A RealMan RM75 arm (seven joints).
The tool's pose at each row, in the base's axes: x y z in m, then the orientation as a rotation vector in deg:
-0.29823 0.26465 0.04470 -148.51 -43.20 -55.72
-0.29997 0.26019 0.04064 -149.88 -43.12 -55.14
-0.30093 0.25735 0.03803 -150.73 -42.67 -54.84
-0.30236 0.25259 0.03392 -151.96 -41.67 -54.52
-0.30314 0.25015 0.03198 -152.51 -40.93 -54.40
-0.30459 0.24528 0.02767 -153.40 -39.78 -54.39
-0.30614 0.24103 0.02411 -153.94 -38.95 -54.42
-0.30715 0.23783 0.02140 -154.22 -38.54 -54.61
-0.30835 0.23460 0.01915 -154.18 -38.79 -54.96
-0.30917 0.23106 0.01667 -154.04 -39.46 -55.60
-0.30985 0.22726 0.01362 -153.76 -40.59 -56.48
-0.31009 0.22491 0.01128 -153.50 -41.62 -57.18
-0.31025 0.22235 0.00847 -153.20 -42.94 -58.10
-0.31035 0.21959 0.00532 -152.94 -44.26 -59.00
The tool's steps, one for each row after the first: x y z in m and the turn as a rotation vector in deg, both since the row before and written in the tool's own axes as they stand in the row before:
-0.00551 0.00300 0.00021 -0.88 -0.91 0.03
-0.00343 0.00199 0.00031 -0.58 -0.47 0.28
-0.00543 0.00344 0.00050 -0.90 -0.57 0.63
-0.00269 0.00176 0.00016 -0.42 -0.20 0.48
-0.00554 0.00363 0.00076 -0.77 -0.23 0.70
-0.00486 0.00306 0.00042 -0.49 -0.11 0.50
-0.00355 0.00241 0.00045 -0.33 0.04 0.22
-0.00339 0.00234 -0.00001 -0.11 0.18 -0.23
-0.00339 0.00279 0.00027 -0.15 0.33 -0.55
-0.00379 0.00307 0.00068 -0.13 0.46 -0.89
-0.00255 0.00196 0.00085 -0.08 0.36 -0.80
-0.00292 0.00215 0.00117 -0.15 0.46 -1.03
-0.00323 0.00229 0.00137 -0.19 0.42 -1.03

